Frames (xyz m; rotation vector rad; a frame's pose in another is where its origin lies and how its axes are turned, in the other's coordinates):
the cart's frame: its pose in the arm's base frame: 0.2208 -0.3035 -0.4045 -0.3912 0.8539 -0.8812
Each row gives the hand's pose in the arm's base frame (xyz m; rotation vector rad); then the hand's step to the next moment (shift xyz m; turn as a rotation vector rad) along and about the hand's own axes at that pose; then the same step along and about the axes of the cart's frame.
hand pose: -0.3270 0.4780 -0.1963 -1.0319 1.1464 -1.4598
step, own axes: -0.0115 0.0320 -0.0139 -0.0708 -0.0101 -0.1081
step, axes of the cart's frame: 0.0062 0.0250 -0.0262 -0.0954 0.0124 -0.0868
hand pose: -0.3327 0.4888 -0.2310 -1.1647 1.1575 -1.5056
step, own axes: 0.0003 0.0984 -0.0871 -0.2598 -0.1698 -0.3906
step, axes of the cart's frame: 0.0295 0.0249 -0.1256 -0.4343 -0.0255 -0.2443
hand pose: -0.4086 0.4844 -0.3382 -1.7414 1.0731 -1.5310
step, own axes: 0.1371 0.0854 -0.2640 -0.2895 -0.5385 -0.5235
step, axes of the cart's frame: -0.0051 -0.2504 -0.1818 -0.7893 -0.1185 -0.1037
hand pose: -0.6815 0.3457 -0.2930 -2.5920 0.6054 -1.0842
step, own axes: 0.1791 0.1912 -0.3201 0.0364 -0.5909 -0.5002
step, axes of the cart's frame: 0.0412 -0.4103 0.0320 -0.7215 -0.1866 0.2129
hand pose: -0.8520 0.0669 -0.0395 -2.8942 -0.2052 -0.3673
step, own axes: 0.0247 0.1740 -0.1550 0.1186 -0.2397 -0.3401
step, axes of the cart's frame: 0.1092 -0.1851 0.0935 -0.3293 -0.1499 0.2372
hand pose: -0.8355 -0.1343 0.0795 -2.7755 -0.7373 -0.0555
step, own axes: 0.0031 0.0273 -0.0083 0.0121 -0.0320 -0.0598
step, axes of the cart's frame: 0.0238 -0.0066 0.0147 -0.0470 -0.0331 0.0380
